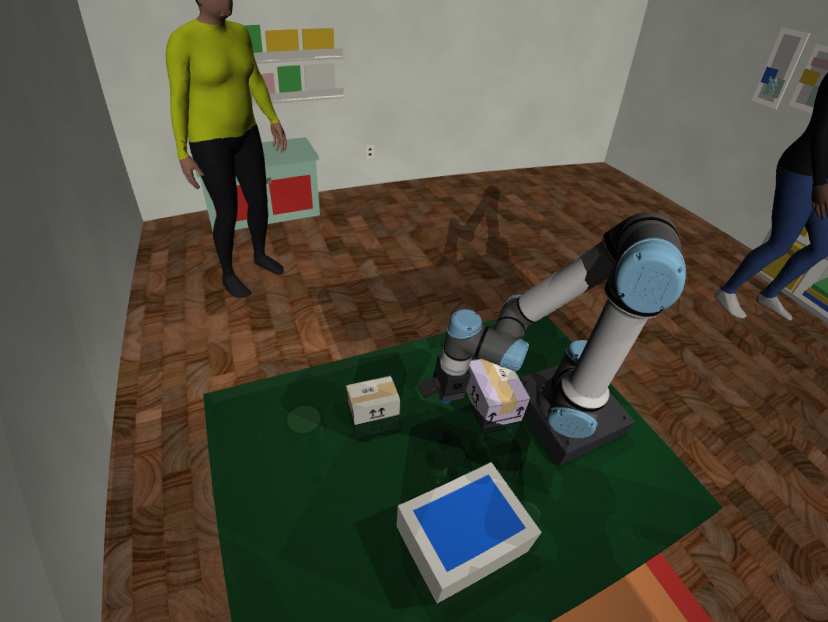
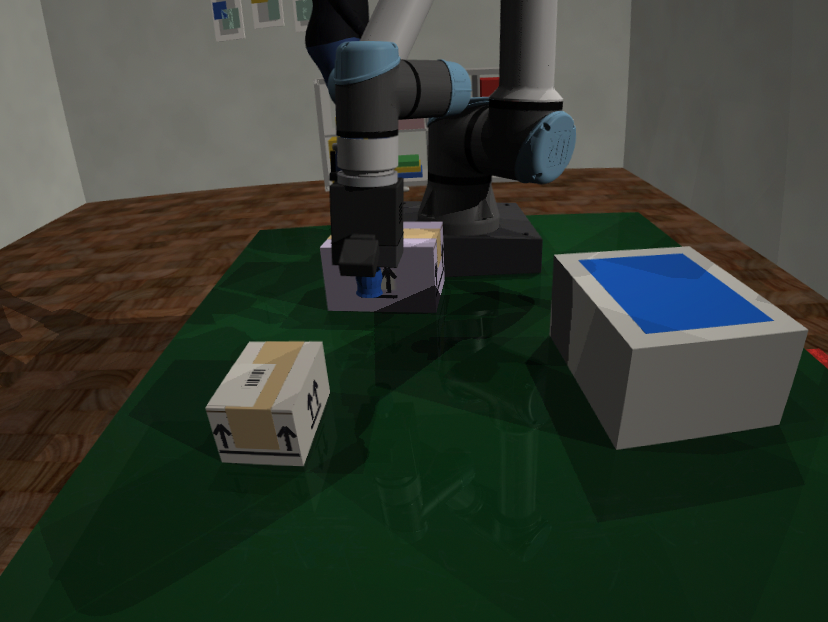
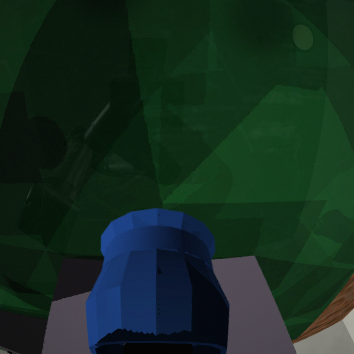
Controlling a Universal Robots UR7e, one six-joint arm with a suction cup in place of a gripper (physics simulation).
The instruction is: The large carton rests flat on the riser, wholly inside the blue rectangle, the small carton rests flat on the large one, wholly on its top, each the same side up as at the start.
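The large lilac carton (image 1: 496, 395) (image 2: 418, 267) (image 3: 247, 305) stands upright on the green mat, near the arm's base, with its taped side up. The small white carton (image 1: 373, 403) (image 2: 267, 401) stands upright on the mat, apart from it. The blue rectangle (image 1: 468, 522) (image 2: 672, 291) is on top of the white riser (image 1: 450, 583) (image 2: 709, 381), and both cartons are off the riser. My gripper (image 1: 444, 400) (image 2: 368, 295) (image 3: 158, 220), a blue suction cup, is open. It points down beside the large carton's side, low over the mat. Whether it touches that side I cannot tell.
The arm's dark base (image 1: 582, 428) (image 2: 495, 251) stands just behind the large carton. The green mat (image 1: 281, 508) (image 2: 415, 555) lies under the cartons and riser. An orange and red object (image 1: 622, 595) is at its front right edge. Two people stand on the wooden floor beyond.
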